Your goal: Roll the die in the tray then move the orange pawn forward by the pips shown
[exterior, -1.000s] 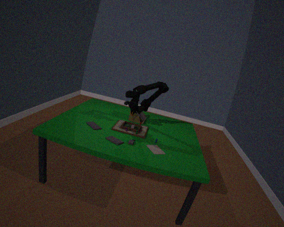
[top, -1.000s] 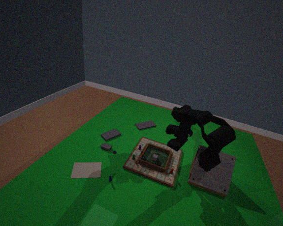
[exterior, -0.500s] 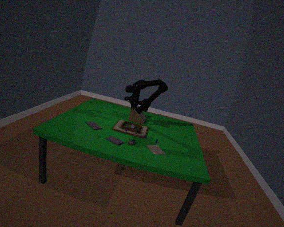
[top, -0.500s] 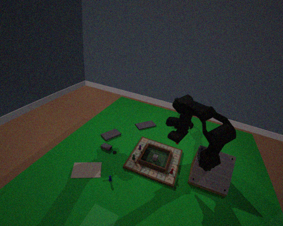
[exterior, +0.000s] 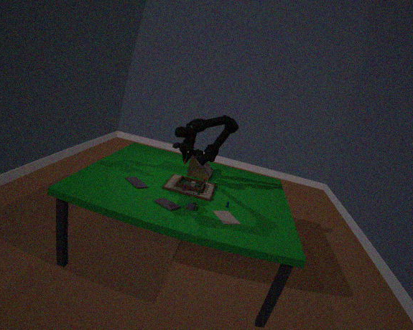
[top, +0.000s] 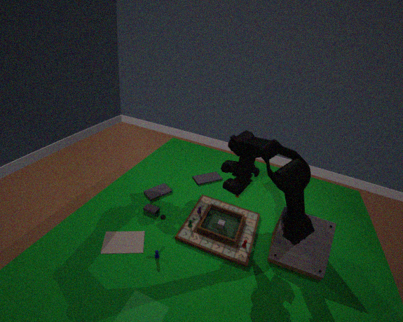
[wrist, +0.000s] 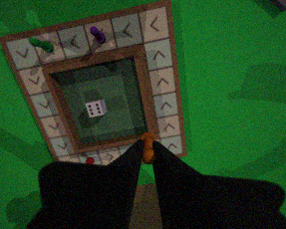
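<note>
My gripper tip is 130 mm short of the purple pawn, 60 mm to the right of it and 110 mm above it. Round my gripper tip: orange pawn (10 mm above); then sunken tray (20 mm ahead, 70 mm to the left, 130 mm below); then die (20 mm ahead, 80 mm to the left, 110 mm below).
</note>
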